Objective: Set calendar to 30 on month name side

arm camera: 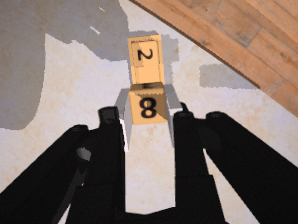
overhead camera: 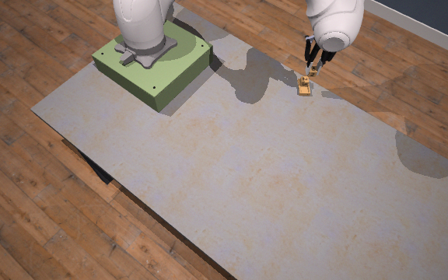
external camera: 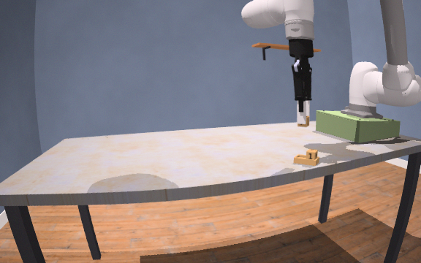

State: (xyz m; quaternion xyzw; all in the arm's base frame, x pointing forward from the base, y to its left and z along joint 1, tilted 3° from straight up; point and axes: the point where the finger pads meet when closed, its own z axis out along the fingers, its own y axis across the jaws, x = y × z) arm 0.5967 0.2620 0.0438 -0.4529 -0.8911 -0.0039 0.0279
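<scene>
The wooden calendar tray is 10 mm behind my hand, 10 mm to the left of it and 140 mm below it. Round my hand: wooden cube (30 mm below).
</scene>
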